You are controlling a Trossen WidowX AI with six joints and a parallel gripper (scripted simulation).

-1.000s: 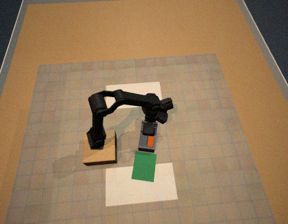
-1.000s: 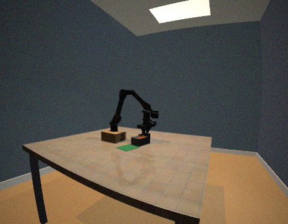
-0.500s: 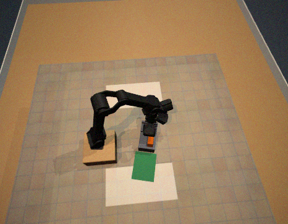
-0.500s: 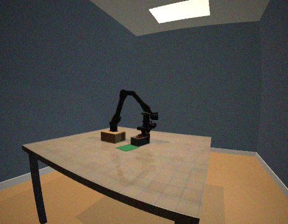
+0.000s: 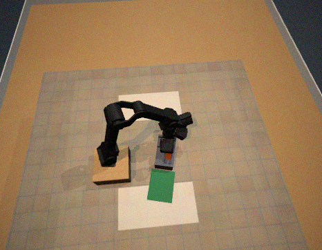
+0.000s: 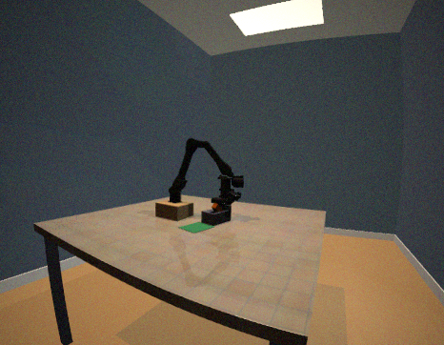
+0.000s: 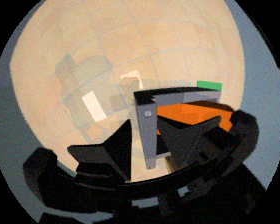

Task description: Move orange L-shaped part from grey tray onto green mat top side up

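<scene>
Now: gripper tip 10 mm past the orange L-shaped part, 50 mm to the left of it and 10 mm below it. Also, from my gripper tip: green mat (40 mm behind, 220 mm to the right, 50 mm below).
</scene>
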